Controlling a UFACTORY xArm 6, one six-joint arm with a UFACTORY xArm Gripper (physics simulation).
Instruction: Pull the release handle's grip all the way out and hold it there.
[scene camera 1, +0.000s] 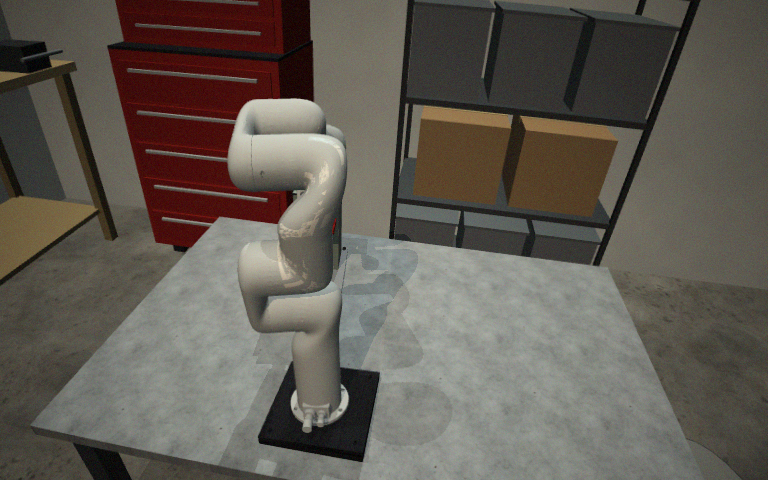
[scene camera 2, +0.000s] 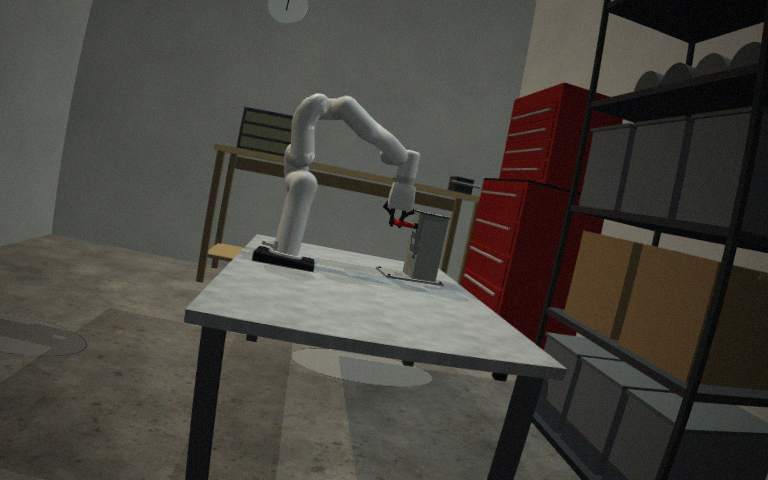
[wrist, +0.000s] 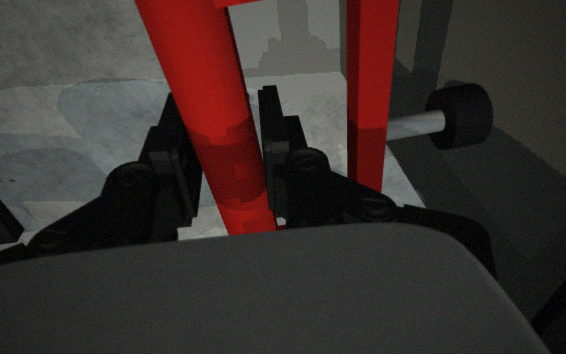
Note:
I see my gripper (scene camera 2: 395, 227) and a red release handle grip (wrist: 198, 54).
My gripper is seen too in the wrist view (wrist: 229, 122).

